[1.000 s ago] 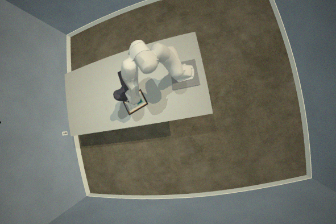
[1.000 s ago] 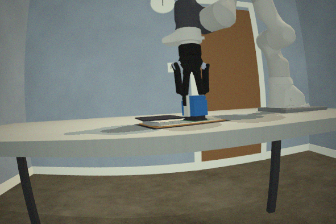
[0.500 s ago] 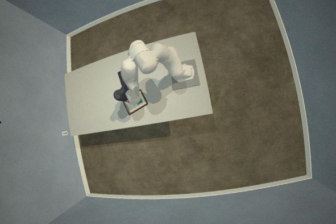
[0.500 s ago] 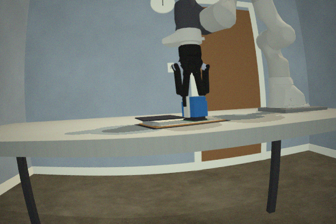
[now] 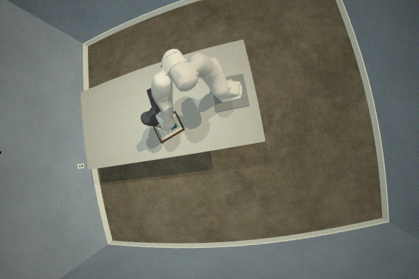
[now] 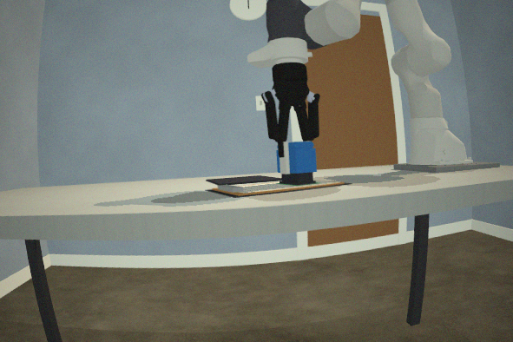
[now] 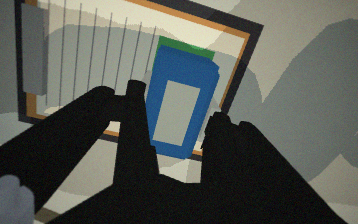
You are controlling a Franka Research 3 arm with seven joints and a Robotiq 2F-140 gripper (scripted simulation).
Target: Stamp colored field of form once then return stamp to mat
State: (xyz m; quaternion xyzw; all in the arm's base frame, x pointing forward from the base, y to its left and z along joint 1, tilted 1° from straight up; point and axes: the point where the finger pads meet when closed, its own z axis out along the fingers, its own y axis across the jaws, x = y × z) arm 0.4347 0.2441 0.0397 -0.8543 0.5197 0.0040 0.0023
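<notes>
Now: the dark mat 250 mm to the right of my hand, 140 mm ahead of it and 60 mm below it. Also, from my hand: form: 60 mm ahead, 50 mm below, 40 mm to the left; blue stamp: 10 mm below.
</notes>
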